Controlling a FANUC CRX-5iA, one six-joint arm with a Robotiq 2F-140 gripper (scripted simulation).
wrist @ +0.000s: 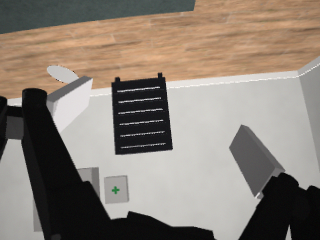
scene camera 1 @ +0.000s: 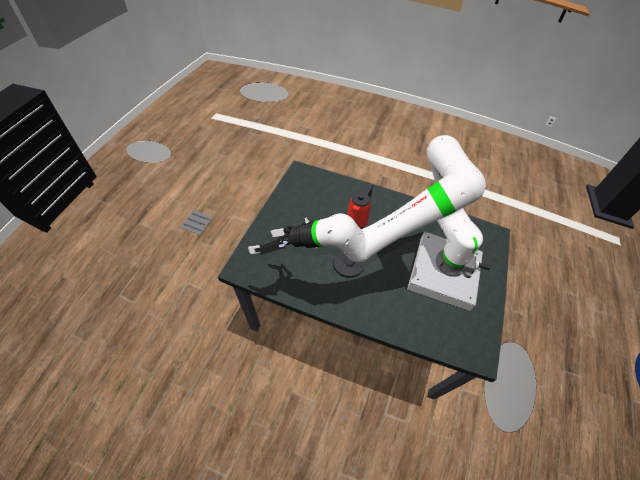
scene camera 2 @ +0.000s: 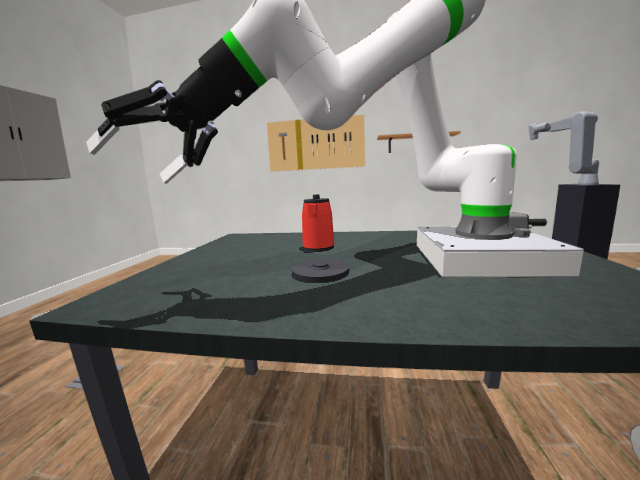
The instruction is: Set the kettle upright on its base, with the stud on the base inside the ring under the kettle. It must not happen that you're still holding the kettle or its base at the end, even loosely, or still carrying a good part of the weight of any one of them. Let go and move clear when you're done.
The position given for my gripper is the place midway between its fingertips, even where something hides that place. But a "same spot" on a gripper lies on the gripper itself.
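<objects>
You can see my gripper in the wrist view, it's there in scene camera 1 (261, 241) as well, and scene camera 2 shows my gripper too. On my gripper, (wrist: 61, 197) and (scene camera 2: 194, 137) are the same spot.
</objects>
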